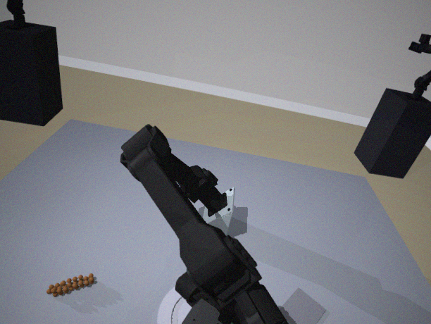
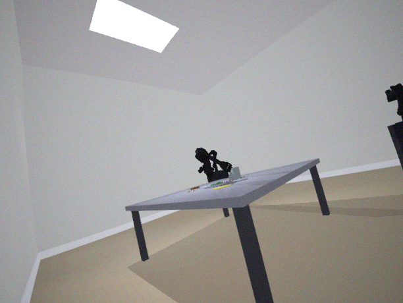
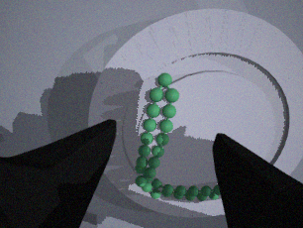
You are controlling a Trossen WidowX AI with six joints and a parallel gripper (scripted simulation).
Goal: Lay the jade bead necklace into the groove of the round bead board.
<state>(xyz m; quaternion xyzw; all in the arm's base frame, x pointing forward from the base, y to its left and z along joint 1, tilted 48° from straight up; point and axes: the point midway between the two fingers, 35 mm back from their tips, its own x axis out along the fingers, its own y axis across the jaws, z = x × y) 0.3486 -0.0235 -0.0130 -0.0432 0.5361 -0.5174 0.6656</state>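
Now: gripper tip 50 mm past the round bead board, 10 mm to the left of it and 40 mm above it. Round my gripper tip: yellow strip (150 mm ahead, 210 mm to the left, 50 mm below); flat grey square (90 mm behind, 220 mm to the left, 50 mm below).
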